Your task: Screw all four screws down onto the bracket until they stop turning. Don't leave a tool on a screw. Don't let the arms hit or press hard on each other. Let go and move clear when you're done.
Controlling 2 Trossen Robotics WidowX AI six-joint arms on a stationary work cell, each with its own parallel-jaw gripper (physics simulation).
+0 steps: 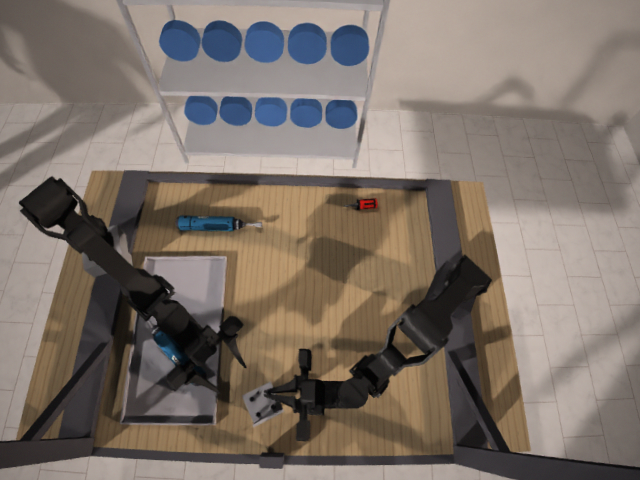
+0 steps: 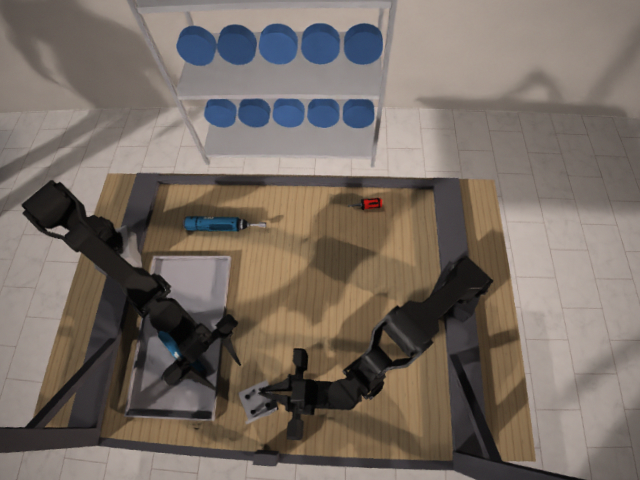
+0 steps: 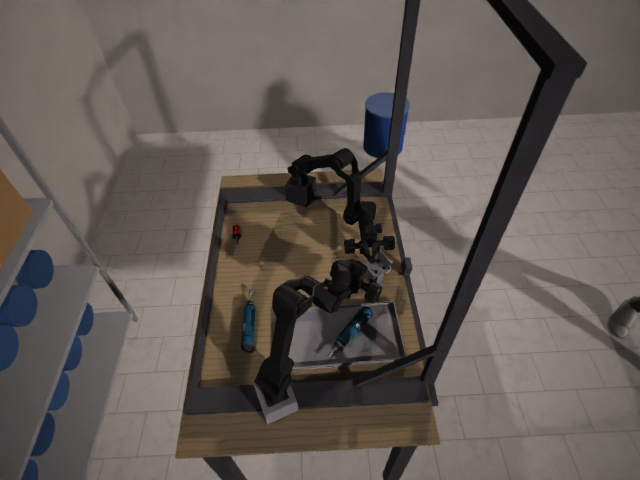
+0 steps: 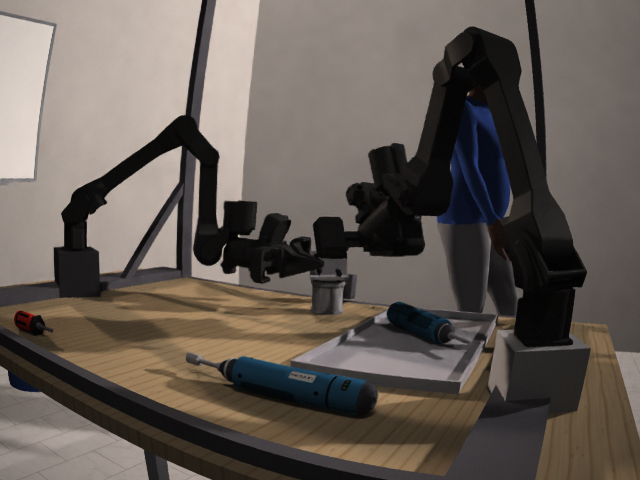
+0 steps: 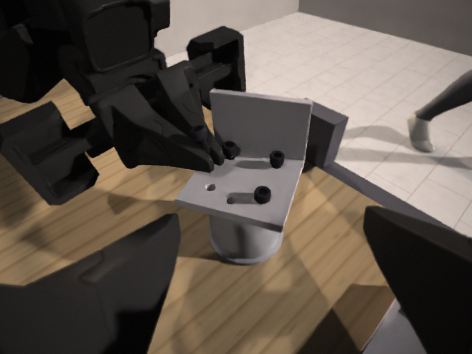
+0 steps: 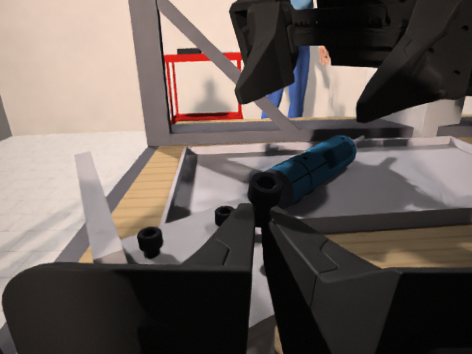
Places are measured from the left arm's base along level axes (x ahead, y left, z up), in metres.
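Where they show: left gripper, between the fingertips: [image 1: 232, 380] [image 2: 227, 377] [image 3: 368, 273] [image 4: 351, 253] [image 5: 270, 221] [image 6: 290, 105]; right gripper, between the fingertips: [image 1: 264, 393] [image 2: 258, 391] [image 3: 372, 263] [image 4: 323, 264] [image 5: 216, 162] [image 6: 256, 215]; left arm's base, origin of its link: [image 2: 110, 246] [image 3: 274, 392] [image 4: 542, 338]; right arm's base, origin of its link: [image 1: 458, 285] [image 2: 460, 287] [image 3: 300, 181] [image 4: 75, 249].
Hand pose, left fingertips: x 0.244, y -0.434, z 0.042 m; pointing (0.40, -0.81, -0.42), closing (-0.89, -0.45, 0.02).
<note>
Things, the pixels of their top centre, and the offset from my left fingertips. "spot": a spot on its surface instead.
- fourth screw, centre of its top: [image 6: 262, 173] [image 5: 200, 128] dx +0.063, dy -0.049, dz -0.007 m
- open hole, a spot on its surface: [image 5: 210, 187] spot: dx +0.060, dy -0.046, dz -0.053 m
- second blue driver, centre of its top: [image 4: 272, 363] [image 1: 217, 220] [image 2: 222, 220] [image 3: 248, 315] dx +0.060, dy +0.428, dz -0.078 m
- red screwdriver, centre of its top: [image 4: 34, 315] [image 2: 365, 201] [image 1: 361, 201] [image 3: 235, 232] dx +0.460, dy +0.359, dz -0.089 m
The grey bracket [image 1: 254, 405] [image 5: 260, 125] sits on a round stand [image 4: 326, 298] near the front edge. Three black screws stand upright in its plate: one [image 5: 229, 150] by the back wall, one [image 5: 277, 159] [image 6: 150, 241] at the corner and one [image 5: 262, 194] [image 6: 224, 215] toward the plate's edge. My right gripper [image 1: 267, 395] [image 5: 216, 162] [image 6: 256, 215] is shut on the fourth screw [image 6: 266, 190], whose head shows above the fingertips; an open hole [image 5: 210, 187] shows near them. My left gripper [image 1: 235, 381] [image 5: 270, 221] [image 6: 290, 105] is open and empty, above the tray's edge beside the bracket.
A blue driver [image 3: 354, 326] [image 4: 418, 322] lies in the grey tray [image 1: 180, 268] under my left arm. A second blue driver [image 1: 206, 223] [image 4: 299, 384] and a red screwdriver [image 1: 368, 203] [image 4: 26, 321] lie toward the back. The two grippers are close together near the bracket.
</note>
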